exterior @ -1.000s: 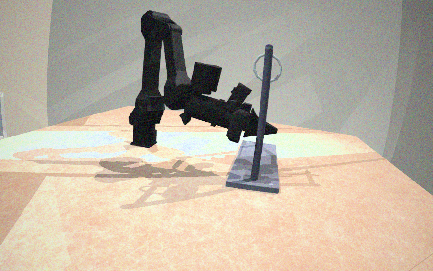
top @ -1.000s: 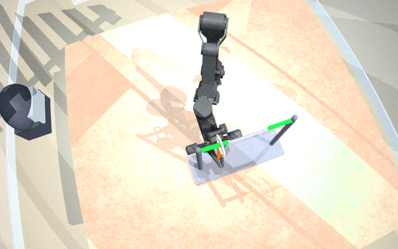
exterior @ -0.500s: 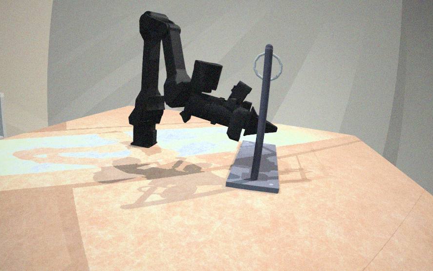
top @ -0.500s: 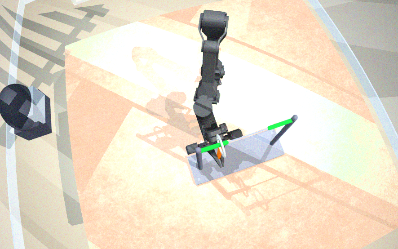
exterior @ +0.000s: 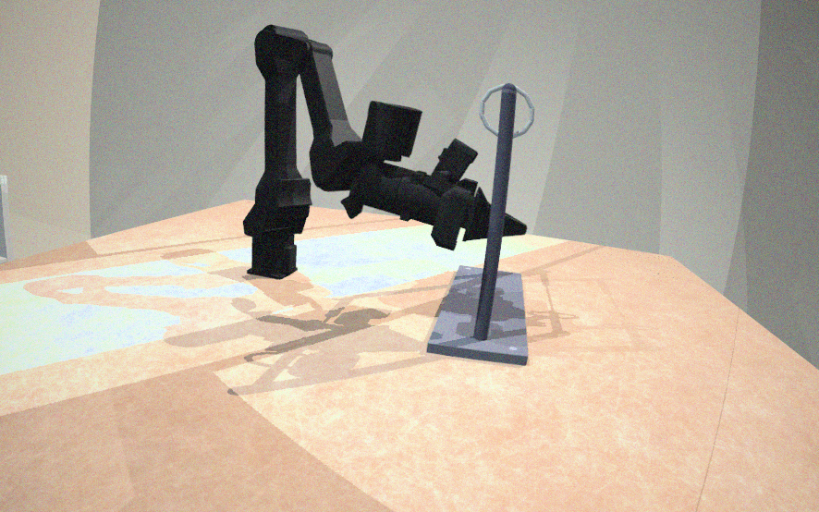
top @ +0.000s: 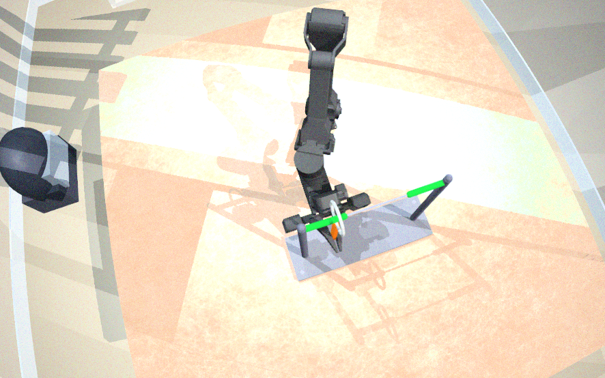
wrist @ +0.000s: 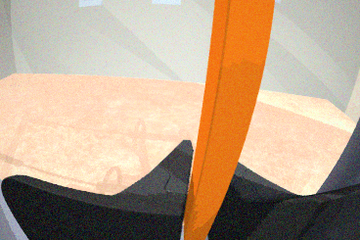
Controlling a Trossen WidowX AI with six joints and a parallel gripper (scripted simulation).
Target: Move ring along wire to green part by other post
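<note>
Now: gripper tip 9 cm below the ring with orange handle and 4 cm past it.
</note>
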